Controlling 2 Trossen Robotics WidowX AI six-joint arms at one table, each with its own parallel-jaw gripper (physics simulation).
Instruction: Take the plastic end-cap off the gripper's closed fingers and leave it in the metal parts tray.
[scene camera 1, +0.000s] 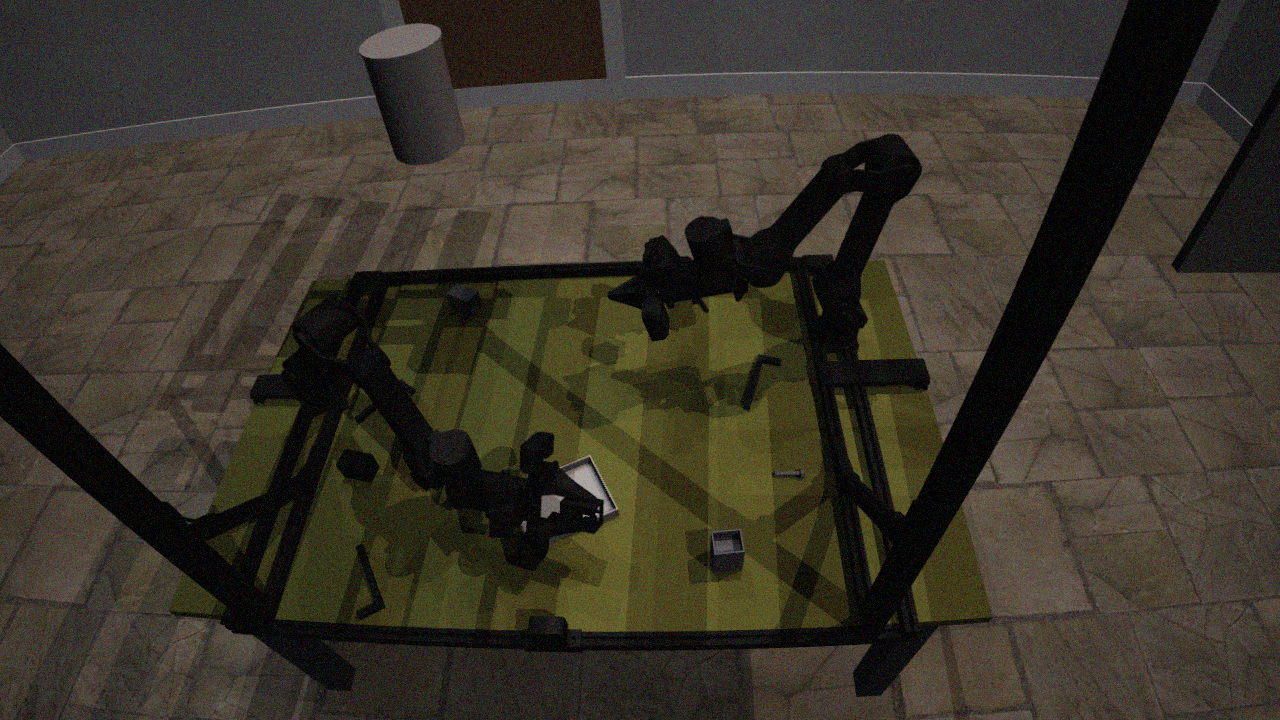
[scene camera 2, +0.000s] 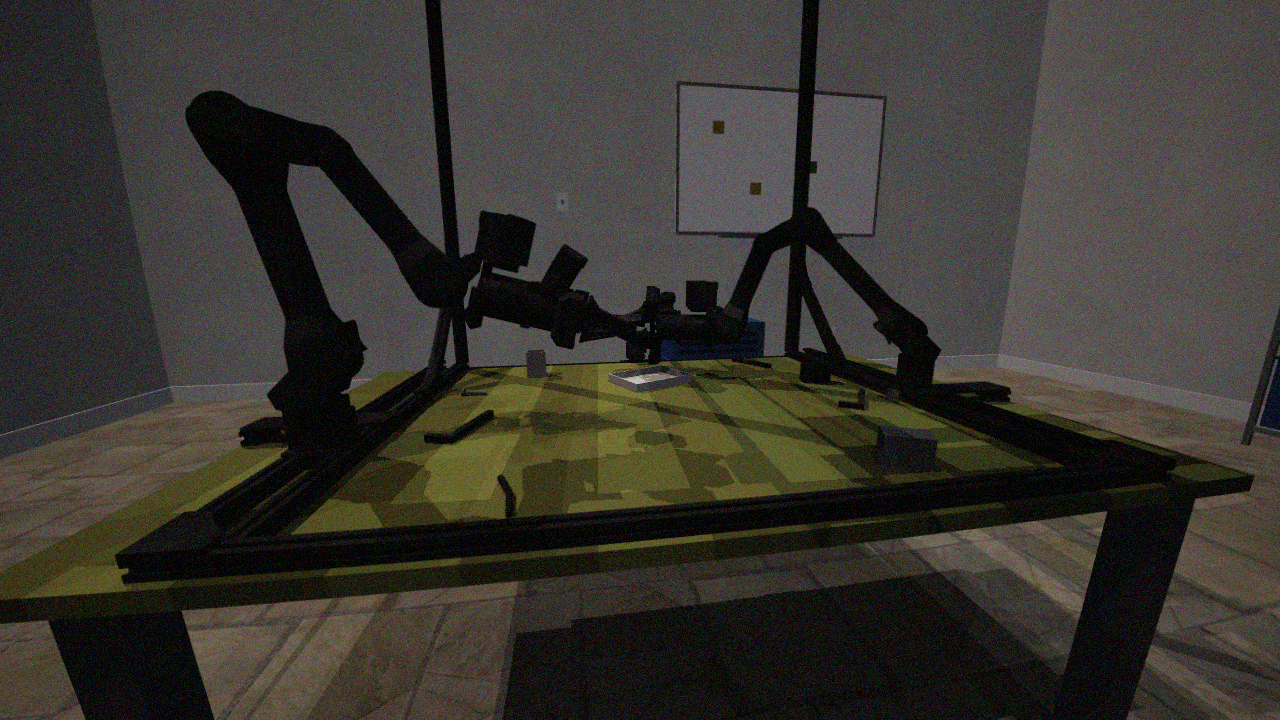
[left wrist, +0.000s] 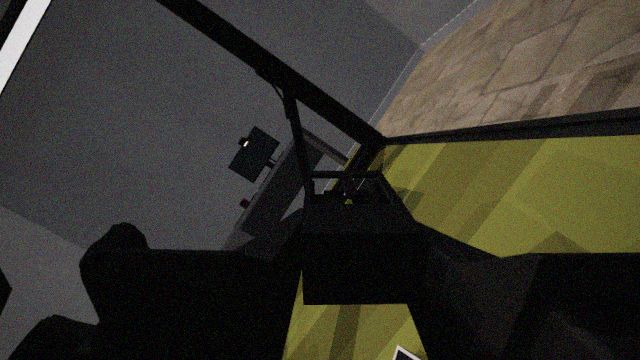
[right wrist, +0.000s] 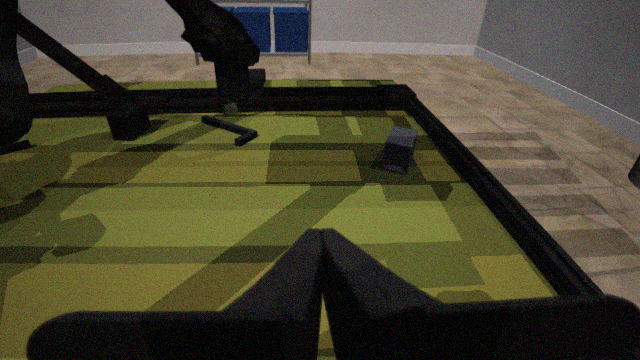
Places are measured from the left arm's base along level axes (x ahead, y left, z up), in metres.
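Pixels of known places: left gripper, fingertip midpoint: (scene camera 1: 595, 513) (left wrist: 344, 217); right gripper, fingertip midpoint: (scene camera 1: 608, 295) (scene camera 2: 636, 329) (right wrist: 320, 241); left arm's base, origin of the base link: (scene camera 1: 325, 396) (scene camera 2: 912, 388) (right wrist: 234, 95); right arm's base, origin of the base link: (scene camera 1: 837, 336) (scene camera 2: 323, 445).
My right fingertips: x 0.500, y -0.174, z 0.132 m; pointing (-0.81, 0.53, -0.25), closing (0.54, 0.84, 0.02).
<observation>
Ahead of a thing's pixels: the offset from my right fingertips to its middle. "pt": to the spot under its first point.
My left gripper (scene camera 1: 586, 510) (scene camera 2: 640, 327) (left wrist: 344, 217) is shut on the black plastic end-cap {dy -0.317, dx -0.204, dz -0.040 m} (left wrist: 362, 265), a boxy piece with an open, frame-like far end. In scene camera 1 it is held in the air over the right part of the metal parts tray {pt dy -0.242, dx -0.141, dz -0.137 m} (scene camera 1: 605, 488) (scene camera 2: 626, 385), a shallow pale tray lying on the table and partly hidden by the left gripper. My right gripper (scene camera 1: 612, 293) (right wrist: 320, 241) is shut, with bare fingers touching at the tips. It is in the air, behind the left gripper in scene camera 1; in scene camera 2 the two grippers overlap.
A small open grey box {dy -0.429, dx -0.042, dz -0.122 m} (scene camera 1: 727, 548) (scene camera 2: 536, 362) and a bolt {dy -0.360, dx +0.119, dz -0.146 m} (scene camera 1: 788, 473) lie right of the tray in scene camera 1. Another grey box {dy +0.274, dx -0.193, dz -0.131 m} (scene camera 1: 462, 297) (scene camera 2: 906, 446) (right wrist: 399, 149), a dark block {dy -0.006, dx -0.479, dz -0.132 m} (scene camera 1: 358, 464) and angled black bars {dy -0.189, dx +0.187, dz -0.146 m} (scene camera 1: 750, 383) lie around. Dark rails edge the table.
</observation>
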